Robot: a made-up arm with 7 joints. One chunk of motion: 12 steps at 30 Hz.
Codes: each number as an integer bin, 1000 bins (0 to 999) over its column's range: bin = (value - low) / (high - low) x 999, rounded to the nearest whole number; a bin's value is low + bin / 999 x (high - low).
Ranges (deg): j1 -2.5..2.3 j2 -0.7..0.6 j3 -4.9..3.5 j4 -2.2..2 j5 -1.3..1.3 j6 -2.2..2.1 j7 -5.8..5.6
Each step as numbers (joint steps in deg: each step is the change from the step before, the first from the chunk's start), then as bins.
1 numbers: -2.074 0.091 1.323 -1.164 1.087 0.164 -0.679
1 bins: 89 608 740 246 917 549 449
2 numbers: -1.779 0.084 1.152 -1.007 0.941 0.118 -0.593
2 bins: 150 602 720 284 861 539 456
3 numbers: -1.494 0.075 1.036 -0.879 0.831 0.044 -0.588
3 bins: 209 596 706 314 819 521 457
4 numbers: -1.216 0.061 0.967 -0.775 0.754 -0.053 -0.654
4 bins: 267 585 698 339 789 499 451
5 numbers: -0.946 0.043 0.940 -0.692 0.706 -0.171 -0.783
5 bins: 323 571 695 359 771 471 440
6 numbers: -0.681 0.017 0.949 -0.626 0.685 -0.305 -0.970
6 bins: 379 551 696 374 763 440 423
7 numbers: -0.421 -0.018 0.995 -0.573 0.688 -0.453 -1.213
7 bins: 433 524 701 387 764 406 402
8 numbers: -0.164 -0.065 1.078 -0.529 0.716 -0.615 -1.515
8 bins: 486 488 711 397 775 368 376
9 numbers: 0.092 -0.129 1.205 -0.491 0.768 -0.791 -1.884
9 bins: 539 439 726 406 795 327 343
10 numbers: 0.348 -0.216 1.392 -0.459 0.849 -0.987 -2.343
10 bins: 593 372 748 414 826 282 303
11 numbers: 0.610 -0.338 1.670 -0.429 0.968 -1.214 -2.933
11 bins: 647 278 781 421 871 229 251
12 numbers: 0.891 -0.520 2.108 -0.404 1.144 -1.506 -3.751
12 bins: 706 138 833 427 939 161 180
